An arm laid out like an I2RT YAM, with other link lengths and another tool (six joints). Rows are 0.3 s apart.
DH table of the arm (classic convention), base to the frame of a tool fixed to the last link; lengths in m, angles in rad. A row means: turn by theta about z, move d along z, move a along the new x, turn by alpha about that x. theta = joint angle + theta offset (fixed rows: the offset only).
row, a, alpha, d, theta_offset
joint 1, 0.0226, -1.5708, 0.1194, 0.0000
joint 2, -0.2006, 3.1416, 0.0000, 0.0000
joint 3, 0.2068, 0.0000, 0.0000, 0.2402
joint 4, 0.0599, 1.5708, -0.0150, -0.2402
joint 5, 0.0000, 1.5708, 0.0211, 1.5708
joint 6, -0.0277, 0.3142, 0.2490, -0.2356
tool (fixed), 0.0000, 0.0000, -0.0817, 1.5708
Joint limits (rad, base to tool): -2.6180..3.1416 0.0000..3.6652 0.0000..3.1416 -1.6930..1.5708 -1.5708..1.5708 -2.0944..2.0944
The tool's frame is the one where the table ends.
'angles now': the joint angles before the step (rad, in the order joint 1, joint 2, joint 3, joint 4, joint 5, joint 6). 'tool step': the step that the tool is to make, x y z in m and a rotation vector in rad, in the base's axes. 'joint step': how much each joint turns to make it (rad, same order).
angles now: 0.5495, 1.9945, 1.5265, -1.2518, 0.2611, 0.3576
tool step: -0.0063, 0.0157, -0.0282, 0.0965, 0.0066, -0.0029
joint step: 0.0074, 0.0002, -0.1226, 0.1680, -0.0862, -0.0006
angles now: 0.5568, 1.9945, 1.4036, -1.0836, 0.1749, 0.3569
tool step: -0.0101, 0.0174, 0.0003, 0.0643, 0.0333, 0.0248
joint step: 0.0322, -0.0004, 0.0009, 0.0056, -0.0725, 0.0001
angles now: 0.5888, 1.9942, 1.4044, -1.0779, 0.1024, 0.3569
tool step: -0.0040, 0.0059, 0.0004, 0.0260, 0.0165, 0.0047
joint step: 0.0076, -0.0001, -0.0002, 0.0010, -0.0309, -0.0001
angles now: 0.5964, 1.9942, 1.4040, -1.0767, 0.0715, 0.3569
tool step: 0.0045, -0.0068, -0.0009, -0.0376, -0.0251, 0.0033
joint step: -0.0012, 0.0005, -0.0007, 0.0009, 0.0454, -0.0001
